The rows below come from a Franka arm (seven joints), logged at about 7 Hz.
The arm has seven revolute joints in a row. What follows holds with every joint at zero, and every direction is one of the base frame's. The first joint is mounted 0.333 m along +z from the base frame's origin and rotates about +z. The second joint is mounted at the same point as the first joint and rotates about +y. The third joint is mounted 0.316 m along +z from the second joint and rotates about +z. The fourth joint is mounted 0.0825 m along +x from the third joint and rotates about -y. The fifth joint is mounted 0.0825 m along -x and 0.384 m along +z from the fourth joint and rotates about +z. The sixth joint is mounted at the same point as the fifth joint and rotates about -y. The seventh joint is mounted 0.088 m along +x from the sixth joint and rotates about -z. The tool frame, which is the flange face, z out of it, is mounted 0.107 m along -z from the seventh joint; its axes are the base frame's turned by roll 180, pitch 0 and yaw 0 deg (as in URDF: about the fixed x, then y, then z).
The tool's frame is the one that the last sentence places.
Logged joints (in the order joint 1, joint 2, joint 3, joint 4, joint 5, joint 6, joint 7), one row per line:
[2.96 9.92 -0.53 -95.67 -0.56 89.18 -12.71]
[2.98 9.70 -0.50 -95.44 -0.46 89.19 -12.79]
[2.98 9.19 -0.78 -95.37 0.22 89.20 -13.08]
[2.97 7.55 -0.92 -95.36 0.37 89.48 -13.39]
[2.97 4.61 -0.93 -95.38 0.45 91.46 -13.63]
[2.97 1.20 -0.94 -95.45 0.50 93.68 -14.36]
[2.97 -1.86 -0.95 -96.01 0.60 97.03 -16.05]
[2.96 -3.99 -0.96 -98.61 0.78 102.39 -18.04]
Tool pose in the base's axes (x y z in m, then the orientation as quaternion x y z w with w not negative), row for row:
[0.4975 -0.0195 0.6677 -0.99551 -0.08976 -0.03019 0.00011]
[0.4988 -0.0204 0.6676 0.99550 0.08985 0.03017 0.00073]
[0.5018 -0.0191 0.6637 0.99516 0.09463 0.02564 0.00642]
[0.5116 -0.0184 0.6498 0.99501 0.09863 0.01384 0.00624]
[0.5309 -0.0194 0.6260 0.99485 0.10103 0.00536 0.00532]
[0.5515 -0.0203 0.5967 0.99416 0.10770 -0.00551 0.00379]
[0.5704 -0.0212 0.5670 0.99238 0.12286 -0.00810 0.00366]
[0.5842 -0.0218 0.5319 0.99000 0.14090 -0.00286 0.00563]
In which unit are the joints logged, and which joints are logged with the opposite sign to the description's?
The joints are logged in degrees. Opposite sign: joint 1, joint 2, joint 3, joint 5.
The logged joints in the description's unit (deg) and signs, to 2 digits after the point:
[-2.96 -9.92 0.53 -95.67 0.56 89.18 -12.71]
[-2.98 -9.70 0.50 -95.44 0.46 89.19 -12.79]
[-2.98 -9.19 0.78 -95.37 -0.22 89.20 -13.08]
[-2.97 -7.55 0.92 -95.36 -0.37 89.48 -13.39]
[-2.97 -4.61 0.93 -95.38 -0.45 91.46 -13.63]
[-2.97 -1.20 0.94 -95.45 -0.50 93.68 -14.36]
[-2.97 1.86 0.95 -96.01 -0.60 97.03 -16.05]
[-2.96 3.99 0.96 -98.61 -0.78 102.39 -18.04]

